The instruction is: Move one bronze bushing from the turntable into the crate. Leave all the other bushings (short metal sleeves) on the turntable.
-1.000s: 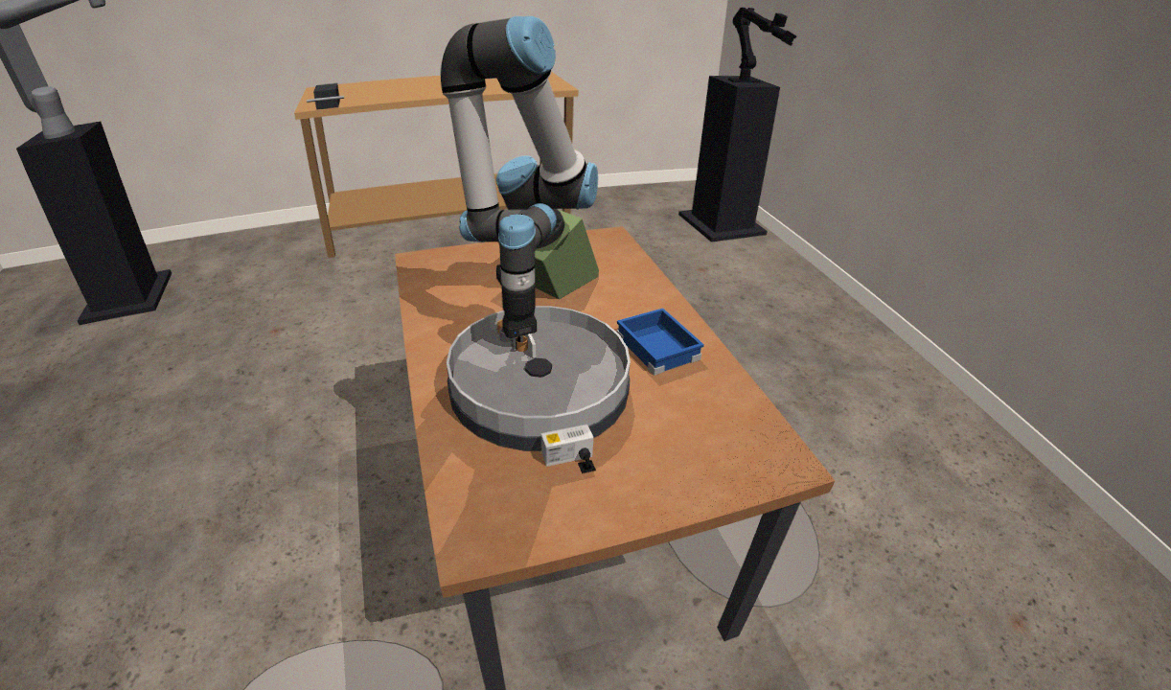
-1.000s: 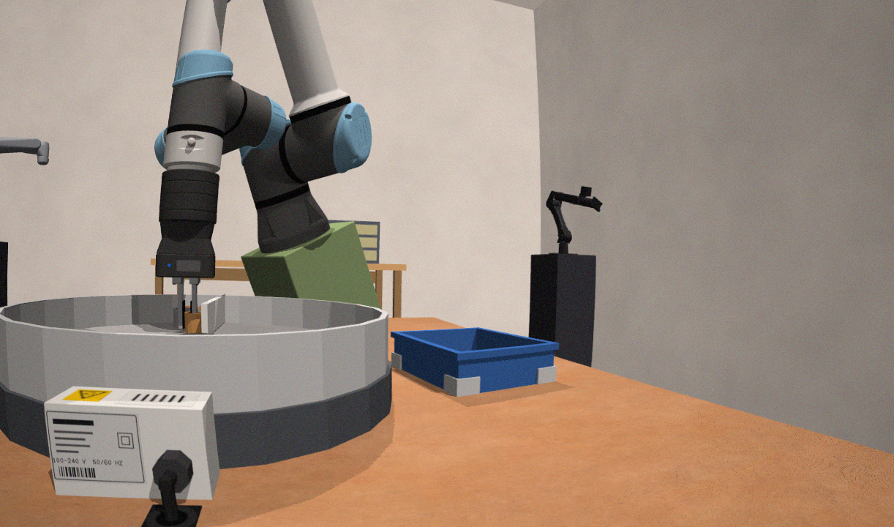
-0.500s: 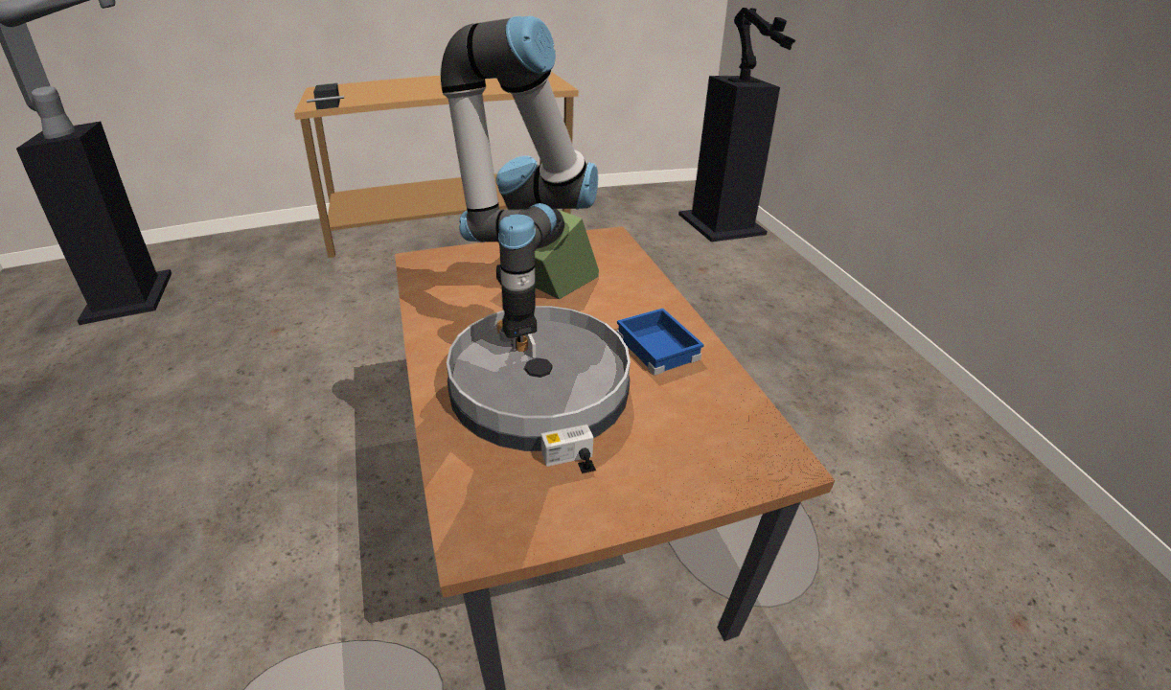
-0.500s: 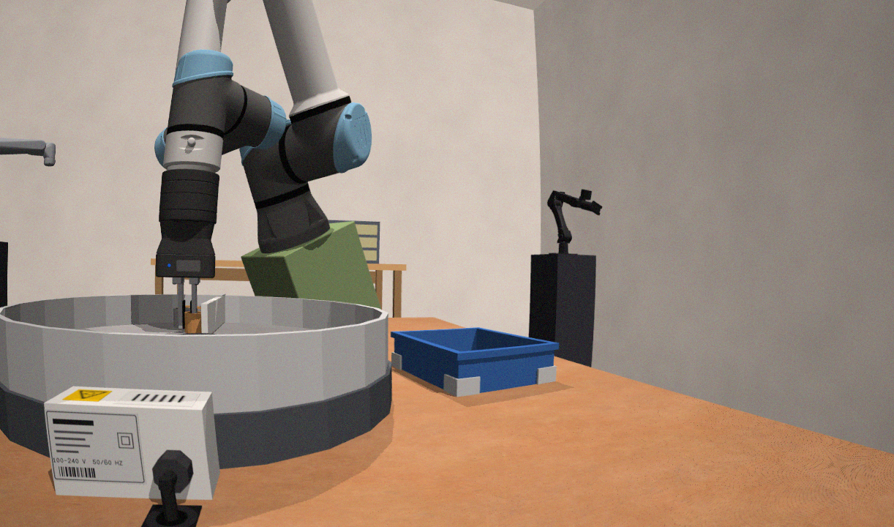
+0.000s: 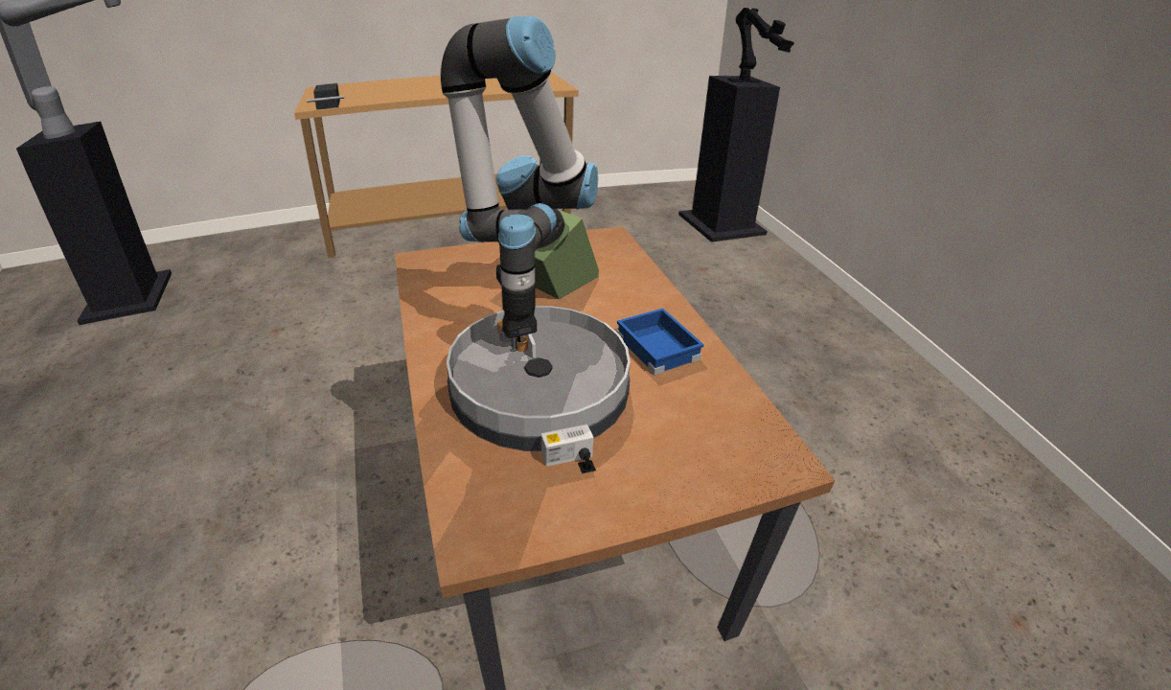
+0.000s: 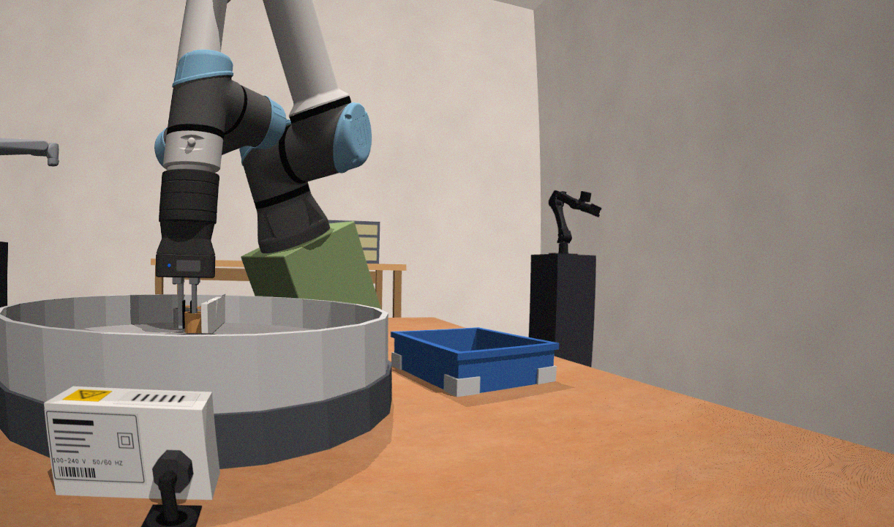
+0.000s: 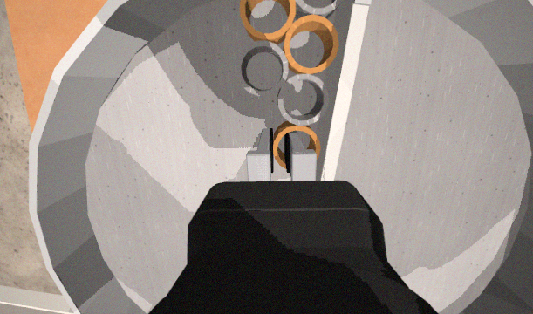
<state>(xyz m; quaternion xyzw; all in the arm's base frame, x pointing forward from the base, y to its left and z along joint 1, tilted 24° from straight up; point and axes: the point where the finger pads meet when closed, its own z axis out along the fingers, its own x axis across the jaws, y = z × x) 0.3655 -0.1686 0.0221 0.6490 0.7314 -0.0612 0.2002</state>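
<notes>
Now: the grey turntable 90 mm ahead of my hand, 30 mm to the left of it and 20 mm below it. Also, from my hand: blue crate: 40 mm ahead, 370 mm to the left, 50 mm below.
</notes>
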